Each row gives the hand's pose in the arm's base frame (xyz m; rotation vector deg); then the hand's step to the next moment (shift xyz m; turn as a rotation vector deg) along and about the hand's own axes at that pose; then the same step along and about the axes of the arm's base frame.
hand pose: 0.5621 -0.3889 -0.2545 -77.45 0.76 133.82
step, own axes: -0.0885 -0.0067 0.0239 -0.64 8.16 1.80
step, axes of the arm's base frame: 0.0205 -0.0210 0.0871 -4.27 -7.21 -0.22
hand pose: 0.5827 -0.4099 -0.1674 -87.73 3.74 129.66
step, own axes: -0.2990 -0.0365 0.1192 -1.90 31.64 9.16
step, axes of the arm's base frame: 0.0025 -0.0262 0.3229 -18.68 -27.19 -0.50
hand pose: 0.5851 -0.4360 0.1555 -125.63 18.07 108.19
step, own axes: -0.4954 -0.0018 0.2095 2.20 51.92 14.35
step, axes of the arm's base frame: -0.2688 0.0732 0.4601 -29.23 -44.91 -5.97
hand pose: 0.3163 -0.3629 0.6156 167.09 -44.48 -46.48
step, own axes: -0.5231 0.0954 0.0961 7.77 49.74 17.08
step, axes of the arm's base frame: -0.4788 0.1721 0.1819 -25.43 -45.29 -11.32
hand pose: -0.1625 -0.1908 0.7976 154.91 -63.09 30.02
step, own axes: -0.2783 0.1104 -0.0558 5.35 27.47 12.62
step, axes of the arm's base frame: -0.2767 0.1160 -0.0523 -12.53 -26.61 -8.79
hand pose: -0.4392 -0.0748 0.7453 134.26 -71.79 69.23
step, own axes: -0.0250 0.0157 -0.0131 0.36 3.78 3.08
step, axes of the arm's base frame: -0.0269 0.0121 -0.0132 -1.08 -4.15 -2.35
